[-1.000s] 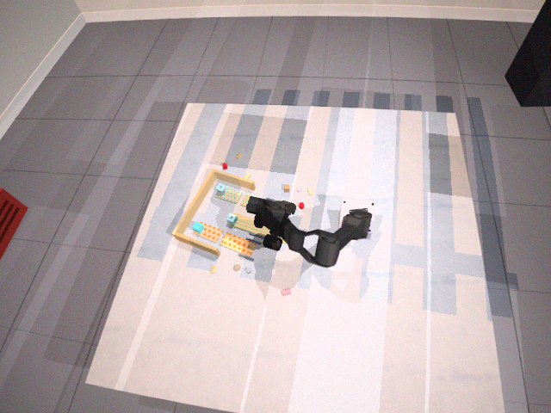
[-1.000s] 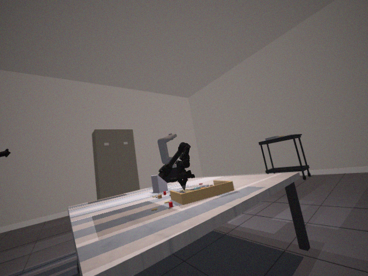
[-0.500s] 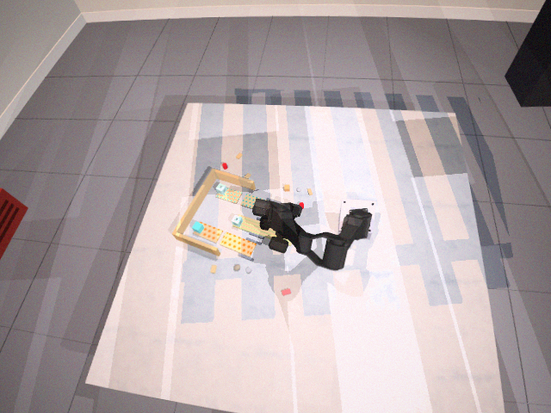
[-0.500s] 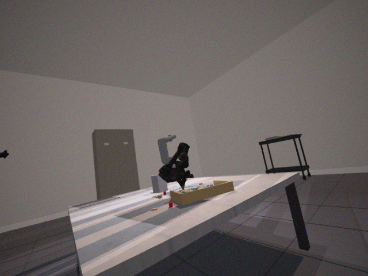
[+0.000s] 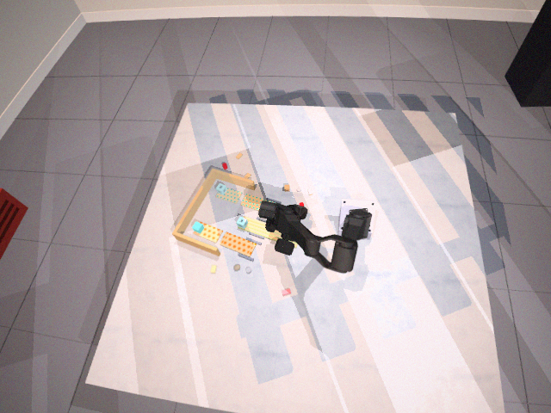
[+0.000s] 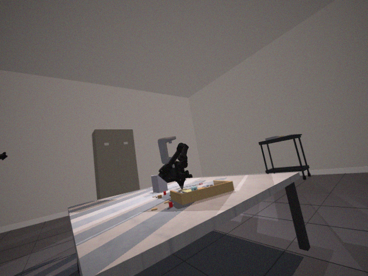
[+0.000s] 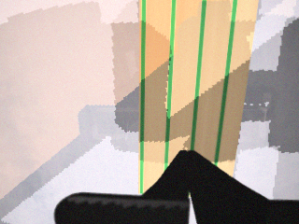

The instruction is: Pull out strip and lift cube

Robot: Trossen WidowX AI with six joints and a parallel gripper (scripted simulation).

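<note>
My gripper tip is 20 cm short of the orange-dotted strip and 1 cm to the right of it. Round my gripper tip: pink block (20 cm to the left, 2 cm ahead).
</note>
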